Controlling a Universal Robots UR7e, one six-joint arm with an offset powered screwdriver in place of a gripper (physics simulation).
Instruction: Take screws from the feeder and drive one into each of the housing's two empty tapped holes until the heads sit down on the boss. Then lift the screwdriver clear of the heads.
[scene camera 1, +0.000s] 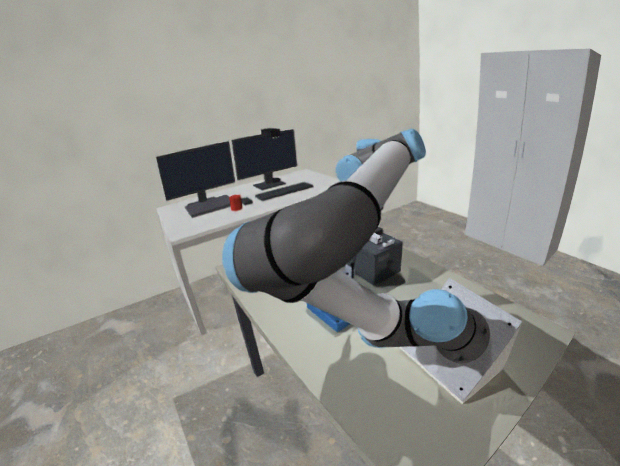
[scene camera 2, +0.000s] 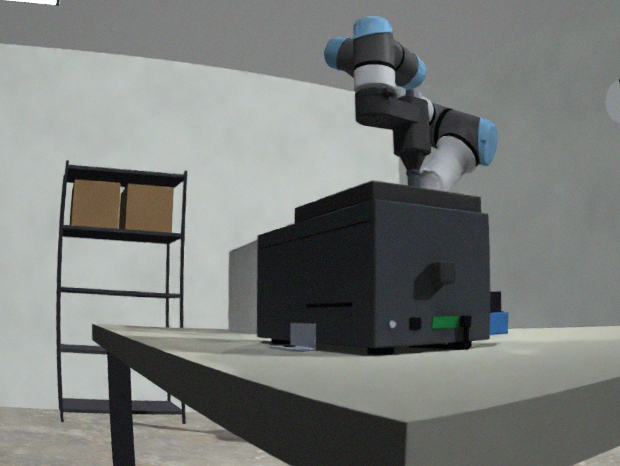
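Observation:
The screw feeder, a dark box (scene camera 1: 379, 260) (scene camera 2: 315, 285), stands on the table, with small pale parts on its top in scene camera 1. My screwdriver (scene camera 2: 415, 176) points down in scene camera 2, its body above the level of the feeder's top. Its lower end is hidden behind the feeder's raised top part, so its bit and any screw on it do not show. In scene camera 1 the arm hides the screwdriver. A blue block (scene camera 1: 328, 318) (scene camera 2: 498, 323) is partly hidden; a dark piece (scene camera 2: 495, 300) shows above it in scene camera 2. The housing's tapped holes cannot be made out.
The arm's base stands on a speckled slanted-looking plate (scene camera 1: 433, 373) on the table (scene camera 1: 400, 425) (scene camera 2: 350, 373). A desk (scene camera 1: 172, 225) with two monitors and a red cup (scene camera 1: 235, 202) stands behind. A grey cabinet (scene camera 1: 501, 135) and a shelf rack (scene camera 2: 120, 234) with two boxes stand farther off.

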